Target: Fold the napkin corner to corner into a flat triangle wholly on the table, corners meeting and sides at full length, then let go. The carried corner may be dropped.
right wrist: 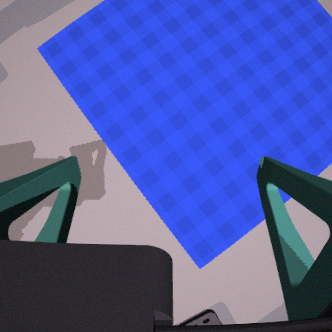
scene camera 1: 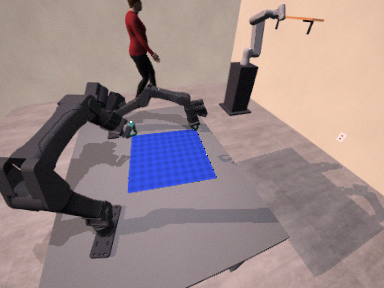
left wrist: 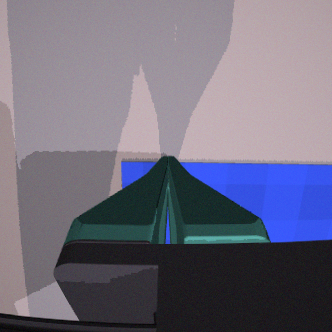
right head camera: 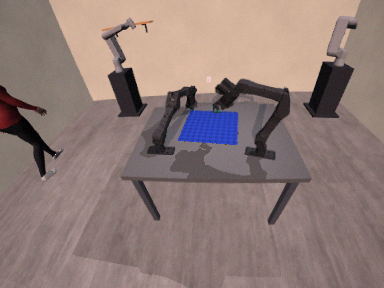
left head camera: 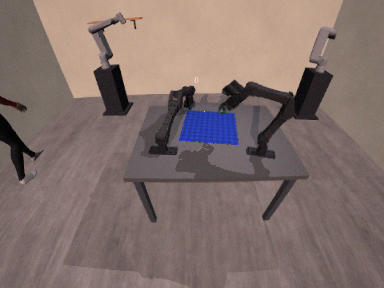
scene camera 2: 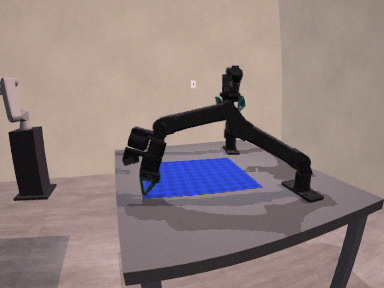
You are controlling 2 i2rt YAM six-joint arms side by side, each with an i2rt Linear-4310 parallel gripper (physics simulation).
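Observation:
The blue checked napkin (left head camera: 209, 128) (right head camera: 210, 128) (scene camera 1: 167, 161) (scene camera 2: 210, 176) (left wrist: 295, 200) (right wrist: 190, 115) lies flat and open as a square on the grey table (left head camera: 215, 167) (scene camera 1: 200, 250). My left gripper (scene camera 1: 196, 128) (scene camera 2: 144, 195) (left wrist: 167, 166) is shut and low at one napkin corner. Its tips meet over the napkin's edge, slightly in from the corner. No cloth looks raised or bunched; whether any is pinched cannot be told. My right gripper (scene camera 1: 132, 131) (right wrist: 168, 165) is open and empty, above the table and napkin, with another corner below and between its fingers in the right wrist view.
Both arms stand on the table, and my right arm (left head camera: 272, 92) (scene camera 1: 50, 135) reaches inward. Two grey robot arms on black pedestals (left head camera: 114, 90) (left head camera: 312, 92) stand beyond the table, one with an orange bar (left head camera: 131, 19). A person in red (right head camera: 12, 112) (scene camera 1: 137, 37) stands off to the side.

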